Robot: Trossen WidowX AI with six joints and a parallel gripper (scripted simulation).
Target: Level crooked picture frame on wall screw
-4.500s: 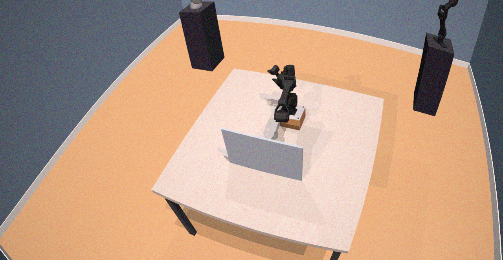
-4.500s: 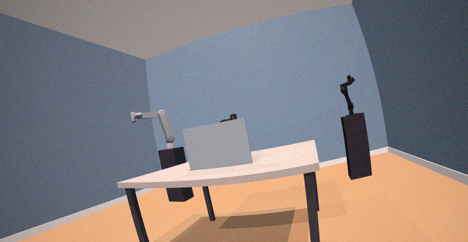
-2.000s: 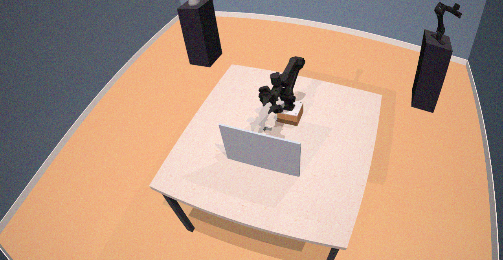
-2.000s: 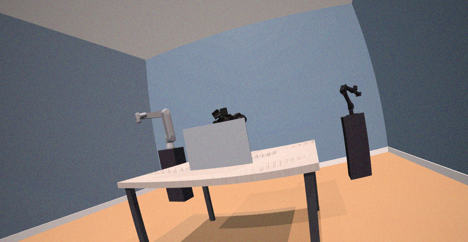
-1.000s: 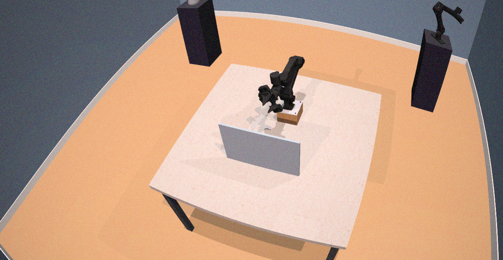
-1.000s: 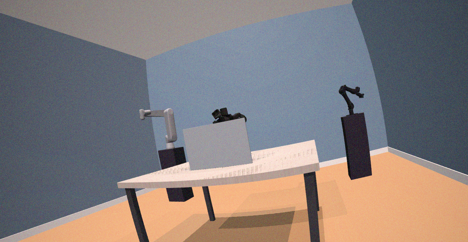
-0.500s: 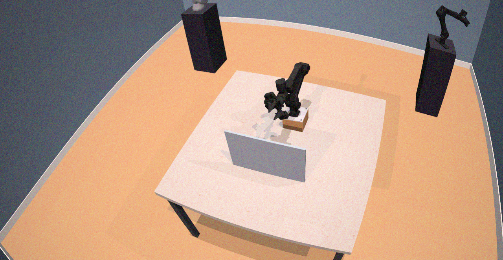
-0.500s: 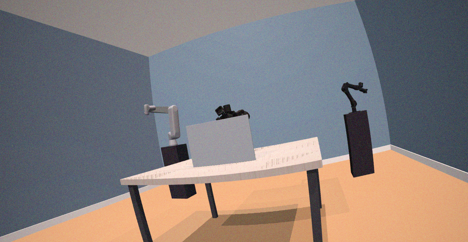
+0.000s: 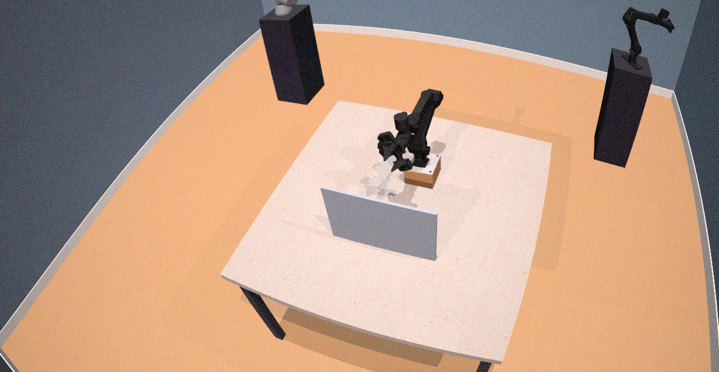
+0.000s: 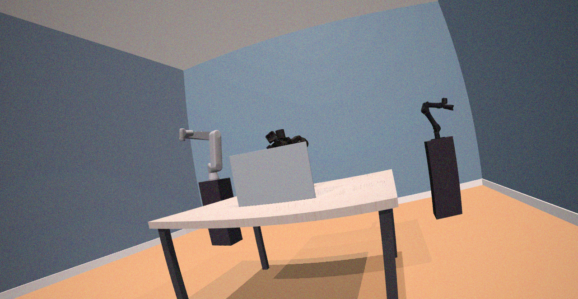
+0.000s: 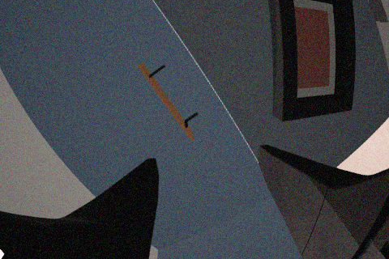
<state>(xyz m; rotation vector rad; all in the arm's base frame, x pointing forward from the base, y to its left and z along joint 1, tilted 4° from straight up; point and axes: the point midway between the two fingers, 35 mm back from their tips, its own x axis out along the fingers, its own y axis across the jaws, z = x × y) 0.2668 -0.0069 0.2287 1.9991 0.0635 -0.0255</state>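
The picture frame is 14 cm ahead of my gripper tip, 3 cm to the left of it and 17 cm below it. Round my gripper tip: grey wall panel (15 cm ahead, 2 cm to the left, 18 cm below).
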